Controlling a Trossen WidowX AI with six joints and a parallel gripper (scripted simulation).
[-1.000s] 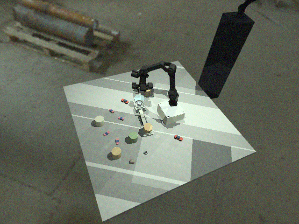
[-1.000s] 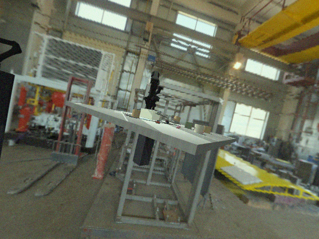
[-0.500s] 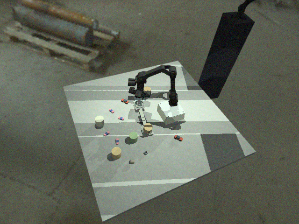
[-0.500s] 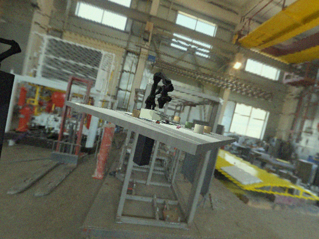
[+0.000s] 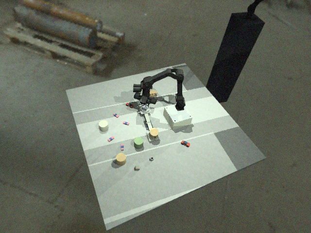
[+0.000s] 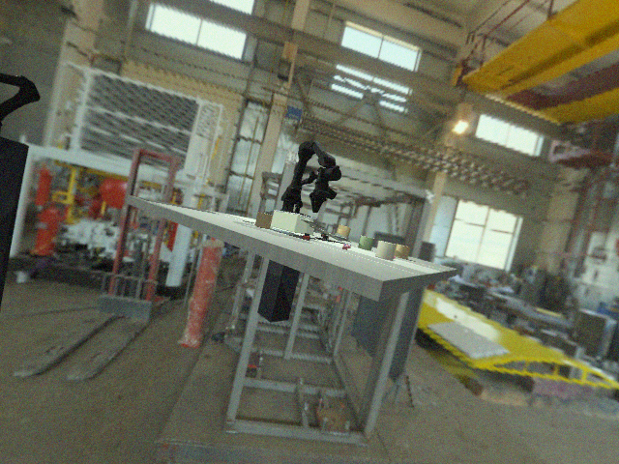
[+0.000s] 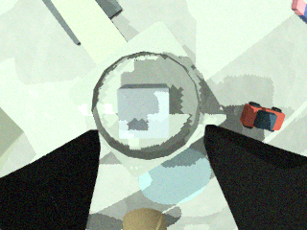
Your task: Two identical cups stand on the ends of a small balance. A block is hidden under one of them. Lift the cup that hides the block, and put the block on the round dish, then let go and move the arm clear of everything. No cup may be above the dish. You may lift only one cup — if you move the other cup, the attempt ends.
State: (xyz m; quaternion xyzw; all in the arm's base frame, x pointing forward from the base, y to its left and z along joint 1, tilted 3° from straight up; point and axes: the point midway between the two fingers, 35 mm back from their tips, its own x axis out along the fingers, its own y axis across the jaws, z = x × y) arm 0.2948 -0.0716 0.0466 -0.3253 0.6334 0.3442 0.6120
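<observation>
My gripper tip is now 4 cm above the grey block. Also, from my gripper tip: green cup: 29 cm to the left, 13 cm ahead, 9 cm below; then pale blue round dish: 13 cm to the right, 12 cm below, 4 cm behind; then balance: 12 cm to the left, 8 cm below.
</observation>
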